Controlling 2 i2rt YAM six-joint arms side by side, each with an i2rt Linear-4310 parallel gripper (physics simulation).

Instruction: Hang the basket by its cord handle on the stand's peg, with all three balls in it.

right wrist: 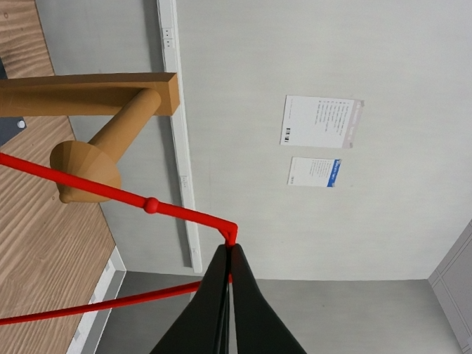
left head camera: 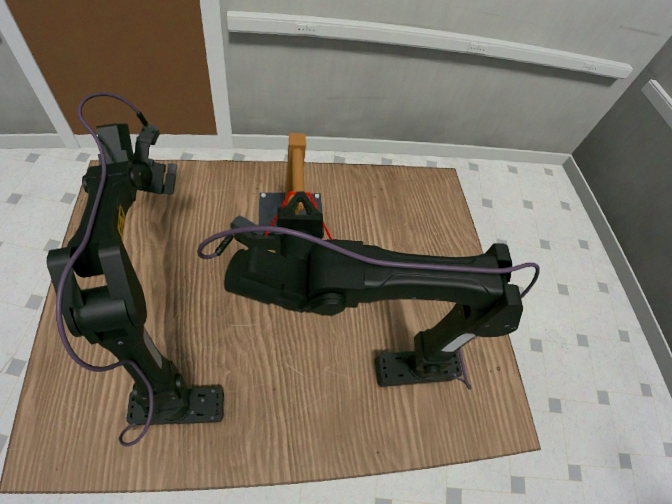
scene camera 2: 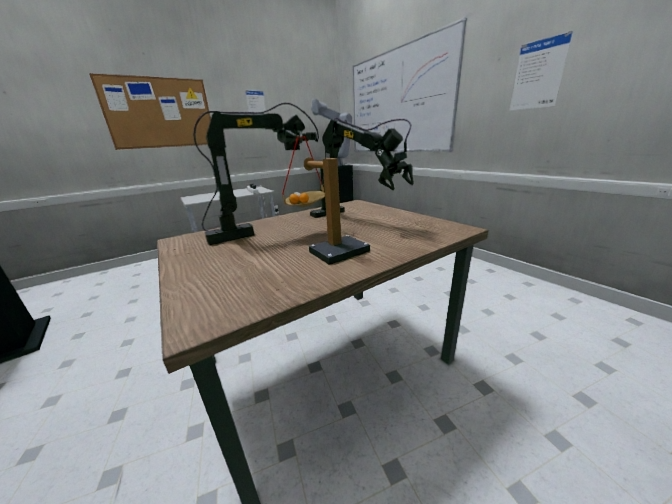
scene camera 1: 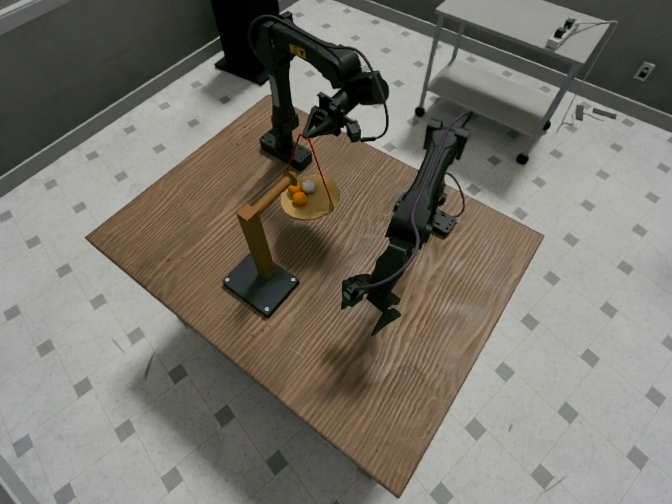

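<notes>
My right gripper (scene camera 1: pixel 305 134) (right wrist: pixel 229 253) is shut on the red cord handle (scene camera 1: pixel 319 169) (scene camera 2: pixel 291 162) (right wrist: pixel 100 189) near its top. The shallow tan basket (scene camera 1: pixel 317 208) (scene camera 2: pixel 312 201) hangs below it, above the table, with two orange balls (scene camera 1: pixel 299 198) (scene camera 2: pixel 303 196) and a white ball (scene camera 1: pixel 308 186) in it. The stand's post (scene camera 1: pixel 256 244) (scene camera 2: pixel 332 206) (right wrist: pixel 60 95) carries a peg (left head camera: pixel 297 173) (scene camera 1: pixel 274 194) (right wrist: pixel 127 120) with a knobbed end. The cord passes in front of the knob in the right wrist view. My left gripper (scene camera 1: pixel 358 320) (scene camera 2: pixel 401 185) is open and empty, away from the stand.
The stand's dark base (scene camera 1: pixel 255 290) (scene camera 2: pixel 339 251) rests near an edge of the wooden table (scene camera 1: pixel 179 233) (scene camera 2: pixel 227 292). My right arm (left head camera: pixel 428 276) reaches across the table and hides the basket in the left head camera. A white cart (scene camera 1: pixel 488 100) stands beyond the table.
</notes>
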